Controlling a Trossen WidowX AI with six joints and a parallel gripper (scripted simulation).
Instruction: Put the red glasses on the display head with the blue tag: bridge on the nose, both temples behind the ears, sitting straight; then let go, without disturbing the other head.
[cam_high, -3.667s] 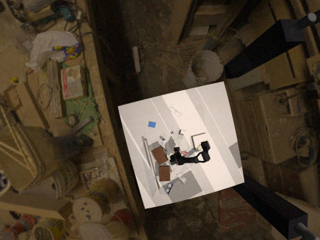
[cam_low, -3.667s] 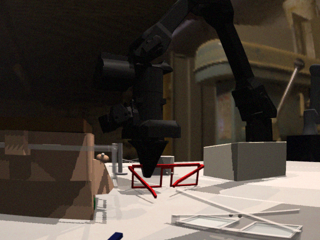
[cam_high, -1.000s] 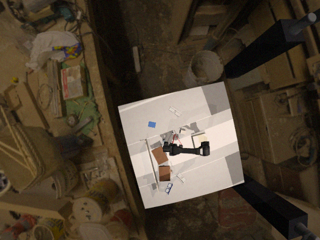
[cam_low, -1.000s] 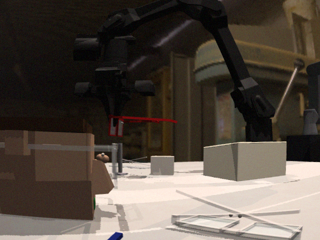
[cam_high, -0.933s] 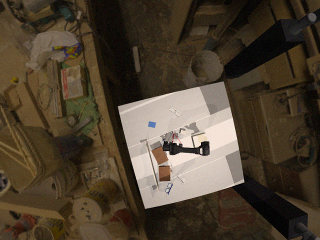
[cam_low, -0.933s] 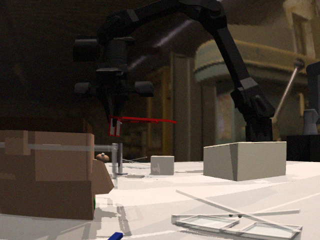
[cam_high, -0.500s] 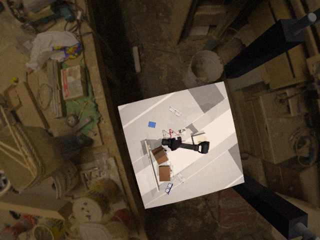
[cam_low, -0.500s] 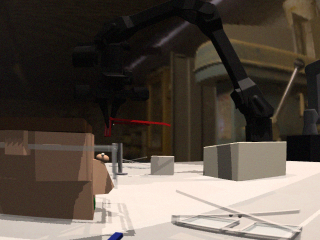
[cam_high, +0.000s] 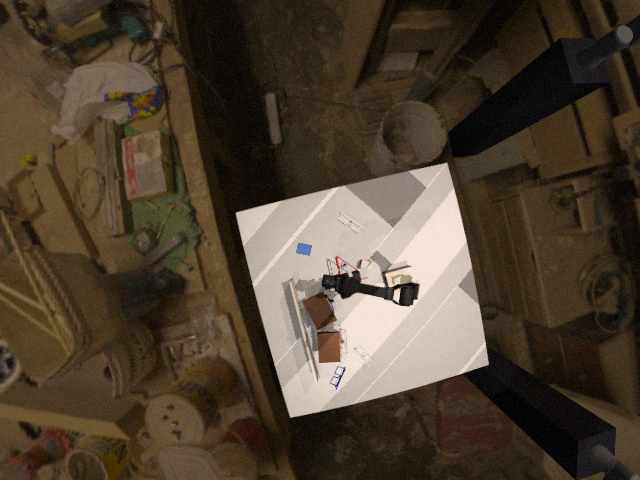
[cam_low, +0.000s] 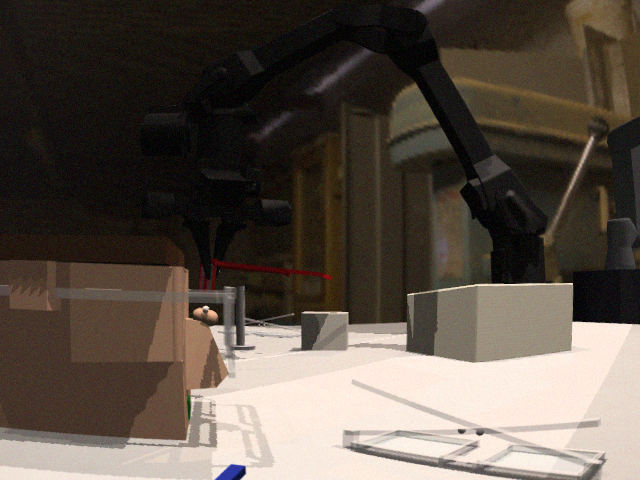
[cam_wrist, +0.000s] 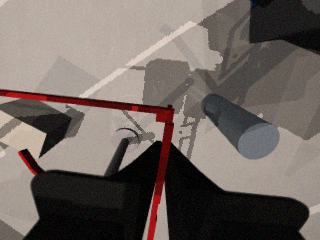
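Right now the grey post is 70 mm below my gripper tip, 50 mm to the right of it and 40 mm behind it. From my gripper tip the other things lie so: long rod (280 mm to the left, 240 mm ahead, 40 mm below); blue tag (180 mm to the right, 170 mm ahead, 90 mm below).
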